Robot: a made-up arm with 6 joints.
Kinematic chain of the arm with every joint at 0, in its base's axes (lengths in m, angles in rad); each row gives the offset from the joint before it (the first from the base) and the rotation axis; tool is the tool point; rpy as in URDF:
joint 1: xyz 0 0 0.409 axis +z
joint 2: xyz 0 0 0 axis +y
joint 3: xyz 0.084 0 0.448 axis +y
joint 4: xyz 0.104 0 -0.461 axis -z
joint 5: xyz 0 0 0 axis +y
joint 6: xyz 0.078 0 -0.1 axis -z
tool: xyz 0 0 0 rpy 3.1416 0 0
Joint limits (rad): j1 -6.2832..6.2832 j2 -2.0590..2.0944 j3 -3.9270..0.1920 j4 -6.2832..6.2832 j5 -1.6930..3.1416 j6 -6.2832..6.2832
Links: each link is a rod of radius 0.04 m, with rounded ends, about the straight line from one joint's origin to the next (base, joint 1, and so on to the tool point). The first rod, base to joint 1, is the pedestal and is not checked.
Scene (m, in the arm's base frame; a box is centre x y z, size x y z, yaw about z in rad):
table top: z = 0
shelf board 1: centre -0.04 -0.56 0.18 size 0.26 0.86 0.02 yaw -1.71
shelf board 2: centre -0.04 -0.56 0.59 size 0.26 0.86 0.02 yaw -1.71
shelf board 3: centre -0.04 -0.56 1 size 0.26 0.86 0.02 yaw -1.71
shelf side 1: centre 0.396 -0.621 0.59 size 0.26 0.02 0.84 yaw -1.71
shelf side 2: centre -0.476 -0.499 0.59 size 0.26 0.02 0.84 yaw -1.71
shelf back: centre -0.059 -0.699 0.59 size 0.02 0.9 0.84 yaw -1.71
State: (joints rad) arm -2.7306 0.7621 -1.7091 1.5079 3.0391 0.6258
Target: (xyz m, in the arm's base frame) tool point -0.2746 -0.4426 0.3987
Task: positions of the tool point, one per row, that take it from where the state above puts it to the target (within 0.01 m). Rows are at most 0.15 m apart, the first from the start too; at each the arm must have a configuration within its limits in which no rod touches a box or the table.
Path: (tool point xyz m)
1: -0.5760 -0.3355 0.4989
2: -0.5046 -0.2944 0.4677
3: -0.4205 -0.2494 0.4476
4: -0.3267 -0.2023 0.4402
5: -0.2502 -0.2686 0.3987
6: -0.2719 -0.3527 0.3945
7: -0.2746 -0.4426 0.3987

